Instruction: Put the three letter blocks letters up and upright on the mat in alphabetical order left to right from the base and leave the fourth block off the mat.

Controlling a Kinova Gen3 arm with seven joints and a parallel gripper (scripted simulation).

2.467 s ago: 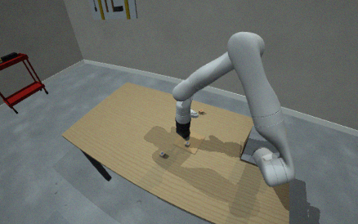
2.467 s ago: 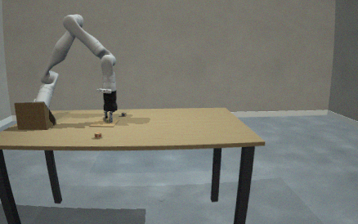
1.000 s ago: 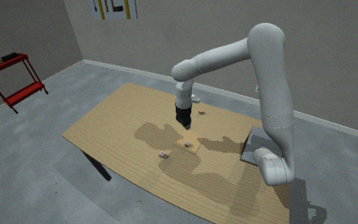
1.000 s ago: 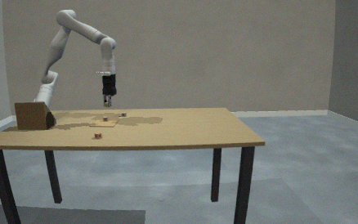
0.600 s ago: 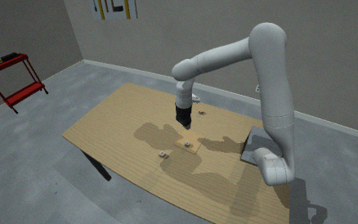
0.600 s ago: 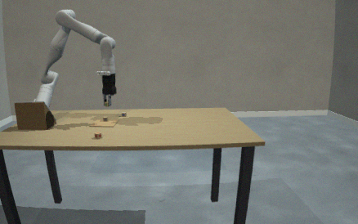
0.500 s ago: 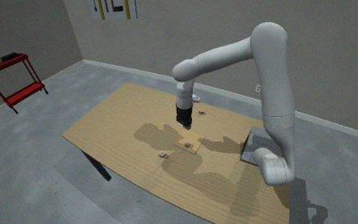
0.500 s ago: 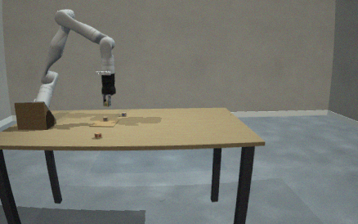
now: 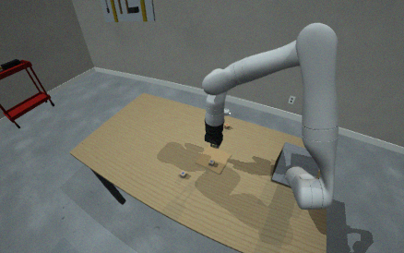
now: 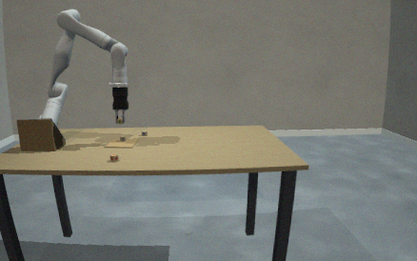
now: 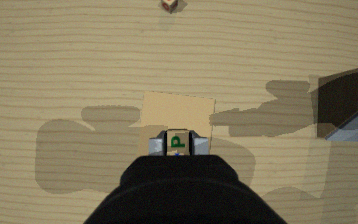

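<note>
Right now my hand is 120 mm above the tan mat. Round my hand: blue K block: 40 mm to the left, 110 mm below; then green P block: 10 mm below; then blue R block: 100 mm ahead, 160 mm to the left, 110 mm below.
</note>
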